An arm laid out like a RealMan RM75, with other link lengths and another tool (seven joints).
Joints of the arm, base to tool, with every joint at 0 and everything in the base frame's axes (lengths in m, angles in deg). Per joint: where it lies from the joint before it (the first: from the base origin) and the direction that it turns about. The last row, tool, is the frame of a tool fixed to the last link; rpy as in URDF.
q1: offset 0.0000 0.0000 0.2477 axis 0 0 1
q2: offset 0.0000 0.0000 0.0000 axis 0 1 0
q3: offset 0.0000 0.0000 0.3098 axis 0 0 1
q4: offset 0.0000 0.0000 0.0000 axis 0 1 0
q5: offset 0.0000 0.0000 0.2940 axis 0 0 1
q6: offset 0.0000 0.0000 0.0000 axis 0 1 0
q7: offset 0.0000 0.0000 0.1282 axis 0 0 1
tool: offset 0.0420 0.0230 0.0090 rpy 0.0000 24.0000 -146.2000
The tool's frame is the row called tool.
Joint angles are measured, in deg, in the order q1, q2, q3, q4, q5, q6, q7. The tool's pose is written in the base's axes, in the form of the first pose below.
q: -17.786, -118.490, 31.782, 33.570, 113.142, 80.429, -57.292
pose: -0.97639 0.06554 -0.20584 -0.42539; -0.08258 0.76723 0.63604 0.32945; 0.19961 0.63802 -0.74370 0.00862; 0 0 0 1
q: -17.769, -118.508, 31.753, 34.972, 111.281, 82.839, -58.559
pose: -0.98530 0.05618 -0.16134 -0.41785; -0.06352 0.75622 0.65123 0.33153; 0.15859 0.65190 -0.74153 0.01923; 0 0 0 1
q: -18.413, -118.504, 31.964, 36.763, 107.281, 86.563, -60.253
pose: -0.99626 0.04795 -0.07181 -0.40126; -0.01372 0.73320 0.67988 0.33876; 0.08526 0.67832 -0.72980 0.03574; 0 0 0 1
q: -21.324, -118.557, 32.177, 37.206, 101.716, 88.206, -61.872
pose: -0.99881 0.03353 0.03547 -0.37449; 0.04881 0.69394 0.71838 0.36229; -0.00052 0.71925 -0.69475 0.04934; 0 0 0 1
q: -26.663, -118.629, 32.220, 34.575, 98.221, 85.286, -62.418
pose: -0.99539 0.01170 0.09520 -0.34436; 0.07868 0.66725 0.74066 0.40070; -0.05486 0.74474 -0.66510 0.04533; 0 0 0 1
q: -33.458, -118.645, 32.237, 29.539, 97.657, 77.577, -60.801
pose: -0.99711 0.01180 0.07508 -0.31342; 0.06457 0.65264 0.75491 0.44690; -0.04009 0.75758 -0.65151 0.02235; 0 0 0 1
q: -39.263, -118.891, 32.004, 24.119, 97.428, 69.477, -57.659
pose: -0.99931 0.02364 0.02869 -0.28727; 0.03718 0.64014 0.76736 0.48112; -0.00023 0.76790 -0.64057 -0.00700; 0 0 0 1
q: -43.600, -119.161, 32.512, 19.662, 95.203, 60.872, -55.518
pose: -0.99921 0.00723 -0.03912 -0.26858; -0.02617 0.62111 0.78329 0.50805; 0.02996 0.78369 -0.62043 -0.03068; 0 0 0 1
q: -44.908, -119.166, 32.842, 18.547, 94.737, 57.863, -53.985
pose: -0.99727 0.02575 -0.06920 -0.26340; -0.03913 0.61051 0.79104 0.51604; 0.06261 0.79159 -0.60784 -0.03776; 0 0 0 1
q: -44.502, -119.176, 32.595, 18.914, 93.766, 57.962, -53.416
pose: -0.99757 0.01837 -0.06727 -0.26597; -0.04318 0.59475 0.80275 0.51573; 0.05475 0.80370 -0.59251 -0.03360; 0 0 0 1
